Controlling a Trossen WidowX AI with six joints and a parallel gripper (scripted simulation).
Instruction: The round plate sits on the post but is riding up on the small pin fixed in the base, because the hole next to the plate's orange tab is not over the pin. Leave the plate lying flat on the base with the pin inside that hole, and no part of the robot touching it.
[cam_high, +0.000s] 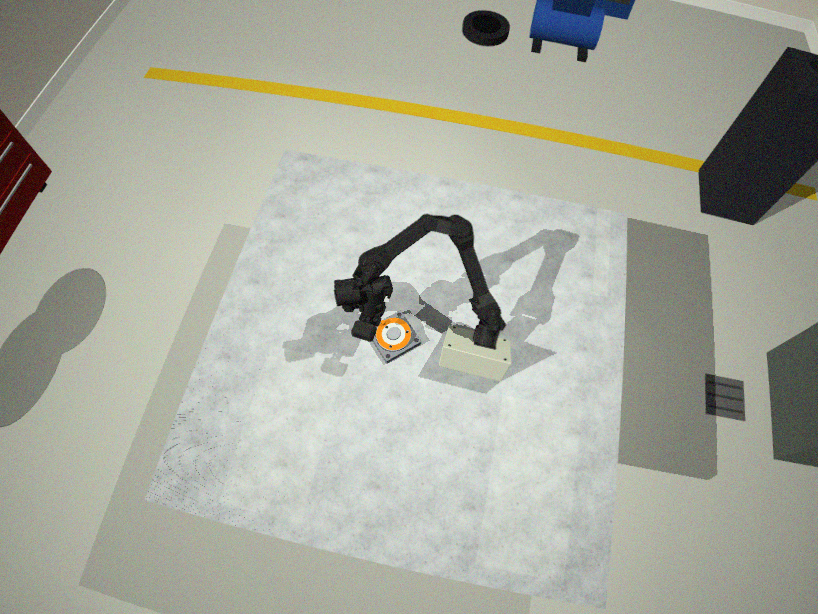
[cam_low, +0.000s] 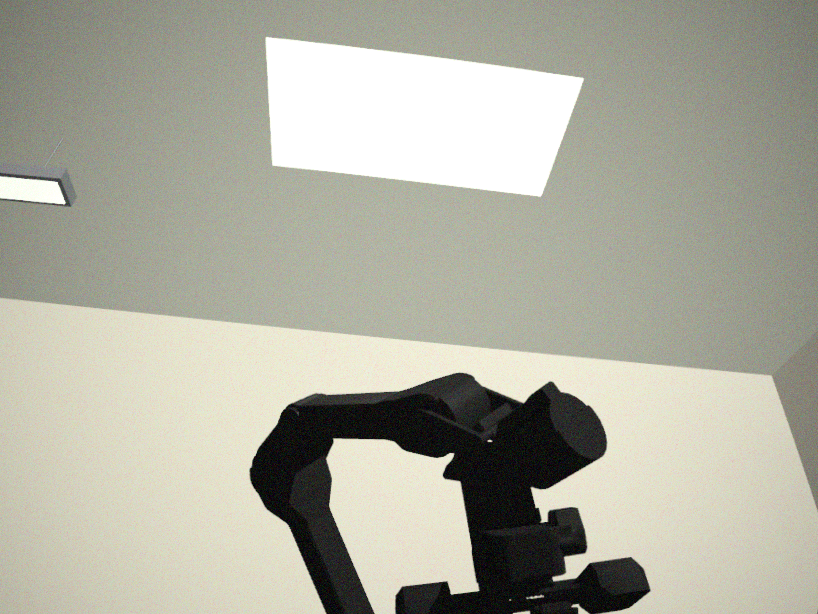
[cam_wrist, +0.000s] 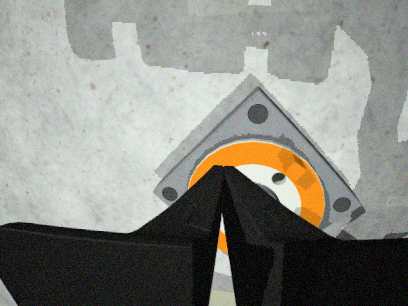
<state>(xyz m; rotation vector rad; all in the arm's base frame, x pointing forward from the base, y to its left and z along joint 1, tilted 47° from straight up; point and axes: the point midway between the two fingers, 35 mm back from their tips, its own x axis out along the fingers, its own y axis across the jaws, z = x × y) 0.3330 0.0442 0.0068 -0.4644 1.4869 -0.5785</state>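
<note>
Right now the round plate is 4 cm behind my gripper tip, 3 cm to the right of it and 6 cm below it. From my gripper tip the other things lie so: square grey base 6 cm behind, 2 cm to the right, 7 cm below.
</note>
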